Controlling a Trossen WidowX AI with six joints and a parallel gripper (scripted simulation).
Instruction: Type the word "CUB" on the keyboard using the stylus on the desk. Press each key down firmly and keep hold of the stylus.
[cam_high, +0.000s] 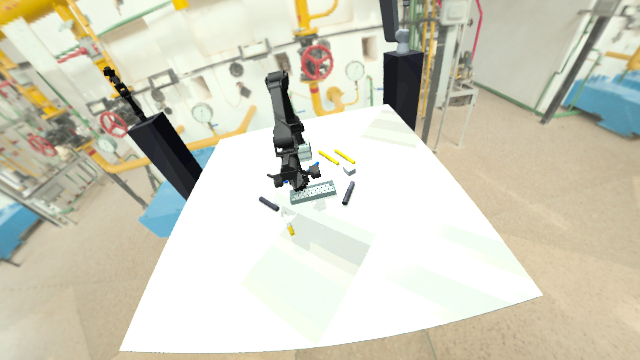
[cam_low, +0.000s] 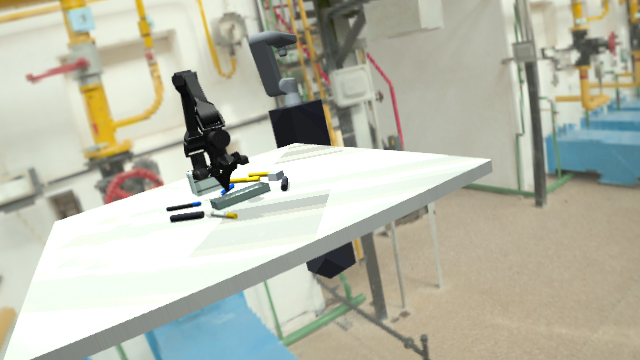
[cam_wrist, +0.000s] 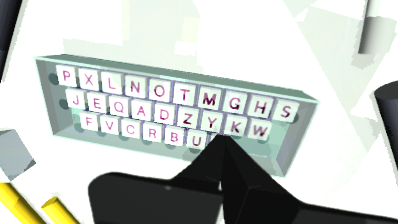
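Right now the blue stylus is 15 cm behind my gripper tip, 5 cm to the left of it and 3 cm below it. Also, from my gripper tip: grey block 24 cm to the left, 7 cm behind, 3 cm below; yellow-tipped pin 13 cm ahead, 8 cm to the right, 3 cm below.
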